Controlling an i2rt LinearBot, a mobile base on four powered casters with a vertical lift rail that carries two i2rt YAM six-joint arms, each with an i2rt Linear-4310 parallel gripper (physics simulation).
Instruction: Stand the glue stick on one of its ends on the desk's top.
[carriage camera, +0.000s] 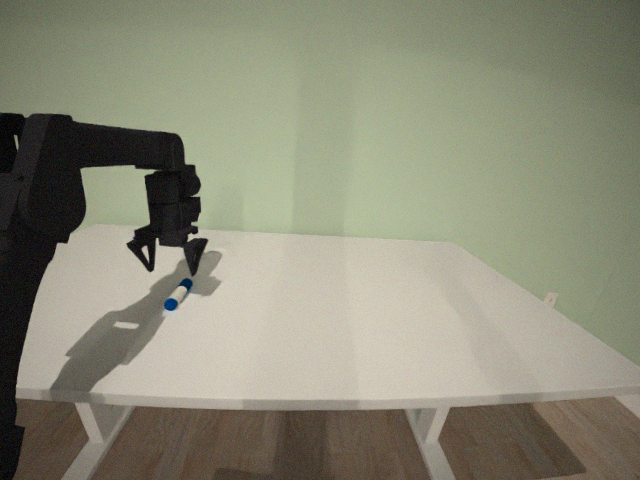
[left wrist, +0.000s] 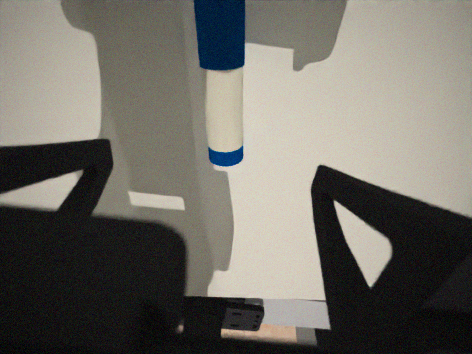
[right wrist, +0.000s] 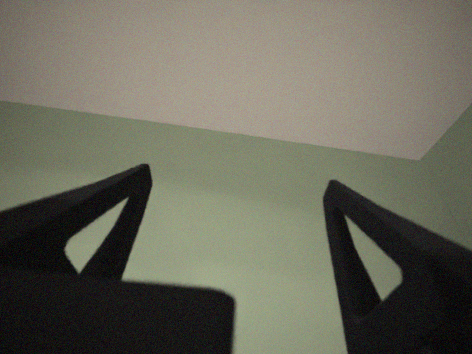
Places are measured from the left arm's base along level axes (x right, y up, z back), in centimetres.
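Pixels of known places: left gripper, fingertip midpoint: (carriage camera: 172, 273) (left wrist: 214, 164); right gripper, fingertip midpoint: (right wrist: 238, 181).
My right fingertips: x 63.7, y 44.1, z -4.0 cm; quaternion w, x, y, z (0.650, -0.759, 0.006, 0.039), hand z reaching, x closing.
Observation:
For each thing: its middle in the pictures, then the offset to it from my right fingertips. Level surfaces: height alone.
- glue stick, body centre: (left wrist: 223, 89) (carriage camera: 179, 293) dy -36.2, dx -63.5, dz -37.1 cm
- white desk, surface height: dy -37.5 cm
- outlet plate, body centre: (carriage camera: 549, 302) dy -69.5, dx +92.0, dz -108.1 cm
The glue stick (carriage camera: 178, 295) (left wrist: 225, 107), white with a long blue cap and a blue band at its other end, lies on its side on the white desk (carriage camera: 320, 335) (left wrist: 400, 100), left of the middle in the carriage view. My left gripper (carriage camera: 172, 272) (left wrist: 214, 164) is open and empty, pointing down above the desk. In the left wrist view the glue stick's blue-banded end shows between the fingertips, and its capped end runs out of the top of the picture. My right gripper (right wrist: 238, 181) is open and empty, facing the wall, away from the desk.
A green wall (carriage camera: 413, 129) (right wrist: 240, 240) stands behind the desk, with an outlet plate (carriage camera: 550, 299) at the right. The desk's front edge (carriage camera: 299, 404) crosses the lower carriage view, with desk legs and wooden floor below it. The left arm's shadow falls around the glue stick.

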